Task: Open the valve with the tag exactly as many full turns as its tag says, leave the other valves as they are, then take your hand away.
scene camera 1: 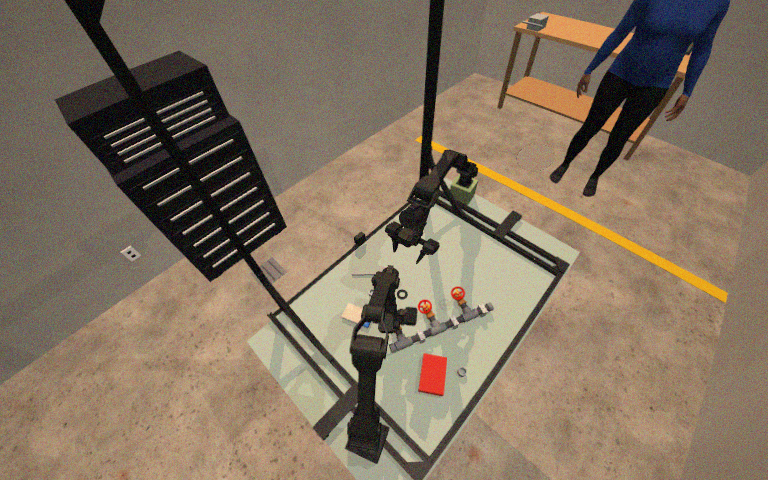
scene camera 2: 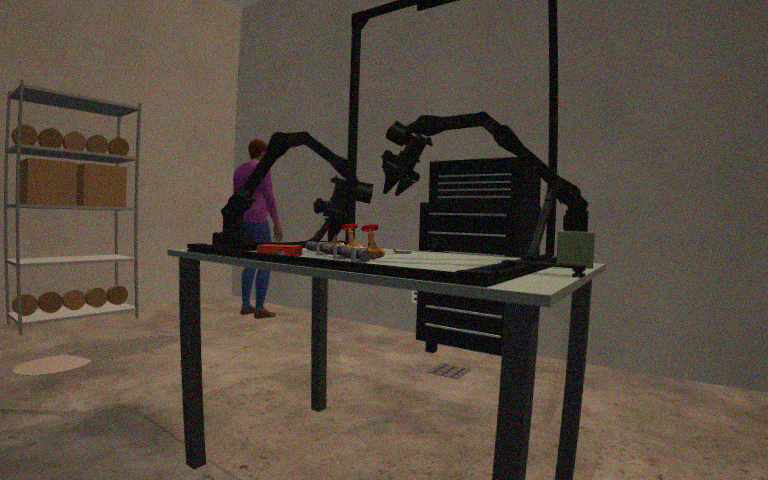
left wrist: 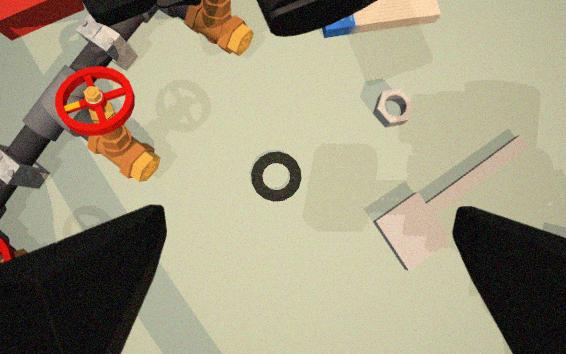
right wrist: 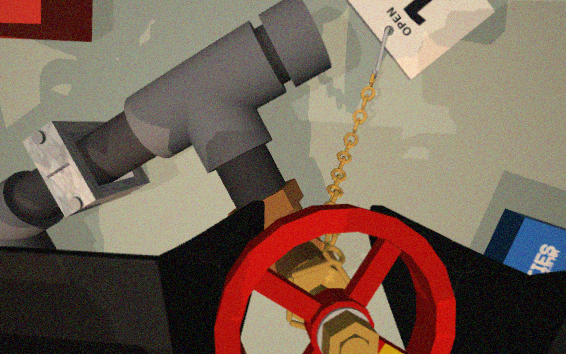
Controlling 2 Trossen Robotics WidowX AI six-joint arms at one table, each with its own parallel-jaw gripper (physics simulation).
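Frame: origin at the left arm's base, x left, y back, z up, level; centimetres.
Seen in the pictures: left gripper, fingertip midpoint: (scene camera 1: 405, 258) (scene camera 2: 390, 194) (left wrist: 312, 220); right gripper, fingertip midpoint: (scene camera 2: 330, 241); left arm's base, origin of the base link: (scene camera 1: 464, 182) (scene camera 2: 576, 231); right arm's base, origin of the base link: (scene camera 1: 367, 437) (scene camera 2: 232, 233).
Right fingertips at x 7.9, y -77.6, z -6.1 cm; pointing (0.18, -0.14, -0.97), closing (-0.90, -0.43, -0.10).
Note:
Offsets run from my right fingertips to a thing's top centre. "spot": to the spot under its first point.
My right gripper (scene camera 1: 394, 332) (right wrist: 316, 214) is shut on the red handwheel {spot: dx +1.4, dy +0.3, dz +6.0 cm} (right wrist: 235, 285) of the tagged valve {spot: dx +0.2, dy +3.1, dz -0.2 cm} (left wrist: 215, 25). One spoke has a yellow mark, partly cut off by the right wrist view's lower edge. A chain {spot: dx +0.0, dy -2.3, dz -1.0 cm} (right wrist: 344, 157) runs from this valve to a white tag {spot: dx -0.9, dy -7.5, dz -3.4 cm} (right wrist: 417, 57); "OPEN" and part of a black figure show, the rest is cut off. Two other valves have red handwheels (scene camera 1: 418, 307) (scene camera 1: 451, 293) (scene camera 2: 349, 226) (scene camera 2: 369, 227) on the same grey pipe (scene camera 1: 443, 326) (right wrist: 195, 100). My left gripper (scene camera 1: 407, 255) (scene camera 2: 392, 193) (left wrist: 312, 220) is open and empty, above the table.
A red box {dx +20.0, dy -5.4, dz -0.9 cm} (scene camera 1: 432, 374) (scene camera 2: 279, 249) lies below the pipe in scene camera 1. A black ring {dx -4.9, dy +15.3, dz -3.6 cm} (scene camera 1: 398, 294) (left wrist: 257, 176), a hex nut {dx -15.2, dy +9.2, dz -2.3 cm} (left wrist: 382, 112), a pale angled piece {dx -21.2, dy +16.9, dz -2.8 cm} (left wrist: 407, 225) and a blue-and-wood block {spot: dx -15.8, dy +0.0, dz -2.4 cm} (left wrist: 395, 10) lie nearby. A green block (scene camera 1: 464, 192) (scene camera 2: 575, 247) stands by my left arm's base.

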